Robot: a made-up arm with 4 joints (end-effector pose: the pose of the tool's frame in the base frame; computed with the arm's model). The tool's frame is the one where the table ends. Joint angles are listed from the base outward.
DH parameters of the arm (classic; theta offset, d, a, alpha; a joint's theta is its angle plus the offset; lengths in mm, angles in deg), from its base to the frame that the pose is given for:
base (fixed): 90 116.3 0 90
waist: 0 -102.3 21.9 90
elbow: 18.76 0 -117.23 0
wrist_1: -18.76 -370.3 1.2 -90
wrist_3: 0 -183.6 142.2 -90
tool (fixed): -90 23.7 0 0
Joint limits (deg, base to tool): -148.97..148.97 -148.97..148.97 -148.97..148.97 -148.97..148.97
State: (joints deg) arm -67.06 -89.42 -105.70 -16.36
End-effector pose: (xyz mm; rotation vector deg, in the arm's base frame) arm 223.2 282.8 353.7 -14.84 -71.96 -151.89
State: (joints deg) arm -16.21 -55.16 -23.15 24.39
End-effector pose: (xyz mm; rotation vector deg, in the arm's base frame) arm -188.3 -92.9 612.6 6.86 27.19 73.50
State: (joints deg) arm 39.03 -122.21 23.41 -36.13
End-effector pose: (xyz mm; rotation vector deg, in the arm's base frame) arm -88.7 -310.6 257.9 2.14 -60.26 78.31
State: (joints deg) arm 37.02 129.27 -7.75 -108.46
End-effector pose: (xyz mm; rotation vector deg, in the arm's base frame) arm -86.6 93.5 472.3 -41.40 120.97 -37.59
